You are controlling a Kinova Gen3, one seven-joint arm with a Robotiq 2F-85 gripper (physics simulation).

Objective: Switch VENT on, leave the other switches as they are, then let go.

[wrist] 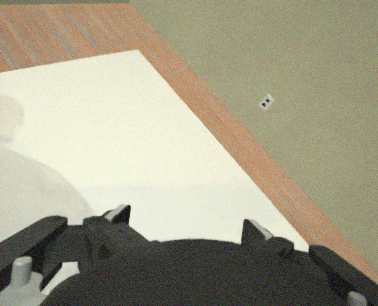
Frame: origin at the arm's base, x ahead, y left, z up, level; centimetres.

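Seen in the pictures: gripper, fingertip midpoint: (186, 224).
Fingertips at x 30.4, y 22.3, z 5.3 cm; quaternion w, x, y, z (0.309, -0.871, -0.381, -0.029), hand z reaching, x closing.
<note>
A point is followed by its place in that frame.
My gripper (186, 224) @[x 30.4, y 22.3, z 5.3 cm] is open, with its two dark fingertips wide apart at the bottom of the wrist view and nothing between them. It hangs over a white table top. The VENT switch and the other switches do not show in this view.
The white table top (135, 120) @[x 8.4, y 36.9, z -16.1 cm] runs from the left side to the lower middle. A wooden floor (50, 37) shows beyond its edges. A greenish-grey wall (310, 165) fills the right side and bears a small white outlet (266, 102). Soft grey shadows lie at the left of the table.
</note>
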